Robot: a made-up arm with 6 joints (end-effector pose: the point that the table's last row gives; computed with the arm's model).
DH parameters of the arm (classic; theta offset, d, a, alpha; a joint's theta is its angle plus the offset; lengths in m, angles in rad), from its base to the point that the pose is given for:
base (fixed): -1.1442 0 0.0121 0
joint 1: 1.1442 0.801 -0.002 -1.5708
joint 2: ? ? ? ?
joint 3: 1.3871 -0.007 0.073 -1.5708
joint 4: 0 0.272 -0.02 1.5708
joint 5: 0 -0.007 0.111 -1.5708
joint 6: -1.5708 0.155 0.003 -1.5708
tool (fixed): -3.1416 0.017 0 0
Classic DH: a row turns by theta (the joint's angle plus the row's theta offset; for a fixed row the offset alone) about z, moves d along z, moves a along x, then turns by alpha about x.
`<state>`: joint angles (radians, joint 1 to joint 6).
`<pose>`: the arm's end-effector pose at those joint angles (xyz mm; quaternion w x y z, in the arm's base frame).
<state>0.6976 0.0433 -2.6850 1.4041 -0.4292 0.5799</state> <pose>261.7 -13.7 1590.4 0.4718 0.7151 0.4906 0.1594</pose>
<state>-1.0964 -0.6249 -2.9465 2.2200 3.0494 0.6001</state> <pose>-57.9 394.6 1253.4 0.5541 -0.6539 0.2182 -0.4666</pose>
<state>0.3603 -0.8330 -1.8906 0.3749 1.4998 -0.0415</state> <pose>-39.3 26.3 1496.1 0.9013 -0.1221 0.1149 -0.3995</pose>
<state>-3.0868 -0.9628 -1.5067 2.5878 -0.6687 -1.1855</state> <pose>62.8 95.0 1329.8 0.4892 -0.3446 0.6315 0.4931</pose>
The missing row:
joint 2: -1.3871 0 0.4435 0
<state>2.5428 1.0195 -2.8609 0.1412 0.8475 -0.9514</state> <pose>-705.7 462.3 1100.6 0.6997 -0.0282 -0.4501 0.5542</pose>
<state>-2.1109 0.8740 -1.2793 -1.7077 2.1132 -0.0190</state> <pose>-495.6 -411.8 783.6 0.3118 0.4703 -0.8137 -0.1396</pose>
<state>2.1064 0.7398 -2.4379 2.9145 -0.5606 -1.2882</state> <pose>-308.3 619.7 1034.0 0.6954 -0.2826 0.6606 -0.0101</pose>
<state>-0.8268 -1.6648 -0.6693 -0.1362 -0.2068 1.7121</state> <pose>-202.0 192.3 1259.6 0.5441 0.6970 -0.0705 -0.4617</pose>
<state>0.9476 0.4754 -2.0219 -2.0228 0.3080 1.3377</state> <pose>393.6 604.6 1214.3 0.8406 -0.0971 -0.3193 -0.4267</pose>
